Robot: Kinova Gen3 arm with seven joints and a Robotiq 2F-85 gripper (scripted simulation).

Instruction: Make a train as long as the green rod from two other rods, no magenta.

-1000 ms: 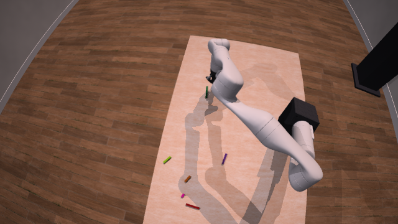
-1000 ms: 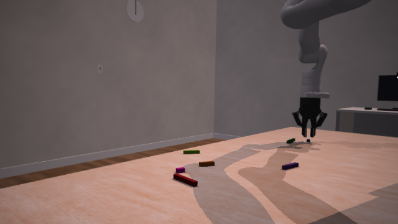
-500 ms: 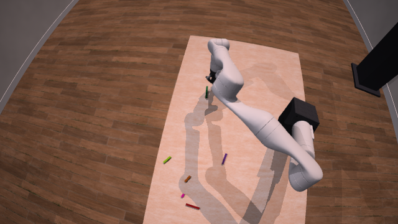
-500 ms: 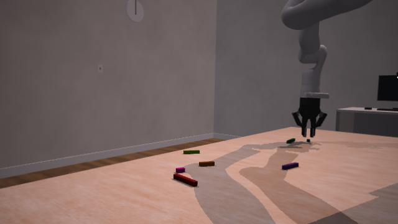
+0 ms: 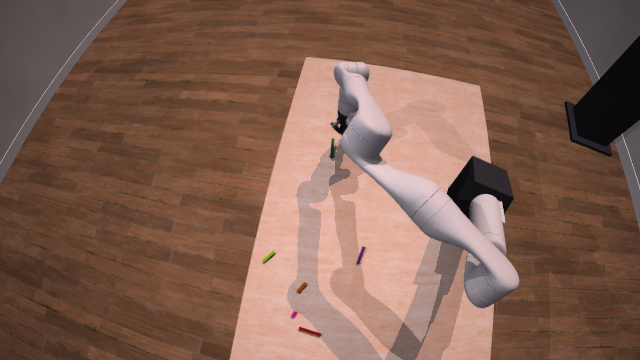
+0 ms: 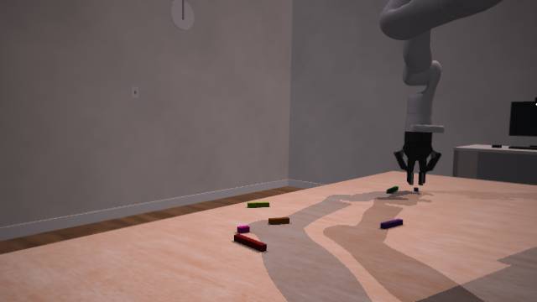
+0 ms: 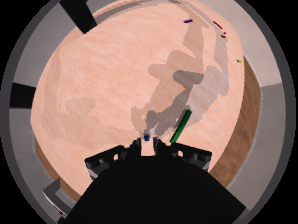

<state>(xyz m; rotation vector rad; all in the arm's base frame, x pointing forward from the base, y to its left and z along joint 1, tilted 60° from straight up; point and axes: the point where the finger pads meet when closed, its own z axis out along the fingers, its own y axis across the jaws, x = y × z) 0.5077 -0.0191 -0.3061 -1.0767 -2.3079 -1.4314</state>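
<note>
Now: the blue rod 30 mm below my hand. Round my hand: green rod 70 mm to the left, 40 mm ahead, 30 mm below; then lime rod 520 mm to the left, 110 mm ahead, 30 mm below; then purple rod 430 mm to the left, 170 mm behind, 30 mm below.
</note>
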